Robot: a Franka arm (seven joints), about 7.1 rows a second.
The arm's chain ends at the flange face. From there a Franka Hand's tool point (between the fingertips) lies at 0.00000 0.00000 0.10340 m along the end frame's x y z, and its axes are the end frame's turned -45 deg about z.
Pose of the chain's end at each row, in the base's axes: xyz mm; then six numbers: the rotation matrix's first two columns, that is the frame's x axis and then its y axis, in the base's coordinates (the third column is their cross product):
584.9, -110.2, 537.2, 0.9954, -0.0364, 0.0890, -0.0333, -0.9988, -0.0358
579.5, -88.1, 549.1, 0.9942, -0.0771, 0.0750, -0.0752, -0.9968, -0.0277
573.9, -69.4, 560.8, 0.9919, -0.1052, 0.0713, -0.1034, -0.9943, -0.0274
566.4, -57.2, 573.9, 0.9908, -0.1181, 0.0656, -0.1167, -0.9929, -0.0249
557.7, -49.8, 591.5, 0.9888, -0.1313, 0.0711, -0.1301, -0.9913, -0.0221
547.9, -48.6, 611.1, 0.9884, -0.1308, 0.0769, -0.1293, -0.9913, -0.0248
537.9, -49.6, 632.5, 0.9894, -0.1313, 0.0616, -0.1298, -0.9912, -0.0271
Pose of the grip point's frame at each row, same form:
594.2, -106.8, 434.3, 0.7274, 0.6805, 0.0882, 0.6803, -0.7320, 0.0376
587.5, -85.8, 446.0, 0.7562, 0.6503, 0.0726, 0.6498, -0.7594, 0.0334
581.5, -67.4, 457.7, 0.7745, 0.6287, 0.0698, 0.6283, -0.7775, 0.0310
573.4, -55.4, 470.8, 0.7831, 0.6186, 0.0640, 0.6181, -0.7856, 0.0288
565.3, -48.5, 488.4, 0.7912, 0.6081, 0.0659, 0.6072, -0.7938, 0.0346
556.1, -47.1, 508.0, 0.7903, 0.6085, 0.0719, 0.6075, -0.7934, 0.0368
544.6, -47.7, 529.3, 0.7914, 0.6080, 0.0627, 0.6078, -0.7937, 0.0244

